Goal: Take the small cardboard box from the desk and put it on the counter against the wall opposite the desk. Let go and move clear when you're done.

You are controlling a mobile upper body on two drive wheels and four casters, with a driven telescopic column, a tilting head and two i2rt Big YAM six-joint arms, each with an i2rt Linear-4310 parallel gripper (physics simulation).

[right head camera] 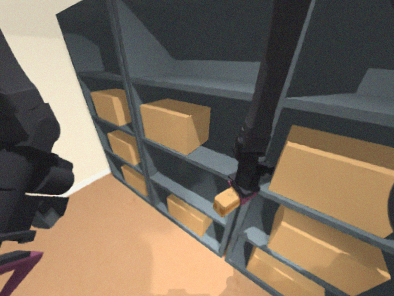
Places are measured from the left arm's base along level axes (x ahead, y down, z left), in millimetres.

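Pixels of known places: right gripper, fingertip midpoint: (239, 200).
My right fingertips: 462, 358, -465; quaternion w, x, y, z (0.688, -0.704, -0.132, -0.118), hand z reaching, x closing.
Ahead of a thing's pixels: the offset from my right fingertips to its middle, as dx, dy, dz. Level surfaces: height alone.
The small cardboard box {-28, -30, +57} (226, 201) is held off the floor, in front of the grey shelves, right of the picture's centre. My right gripper (237, 195) is shut on it, its magenta fingers at the box's right end. My left gripper is at the lower left edge, where part of it shows with one magenta finger reaching into view; it stands open, and the rest is cut off by the edge. The desk and the counter do not show in this view.
Tall grey shelves (210, 159) with several larger cardboard boxes, such as one box {+702, -30, +313} (167, 127) on the middle shelf, stand across the view close behind the held box. A cream wall (82, 130) is at the left, with brown floor {dy +1095} (117, 225) below.
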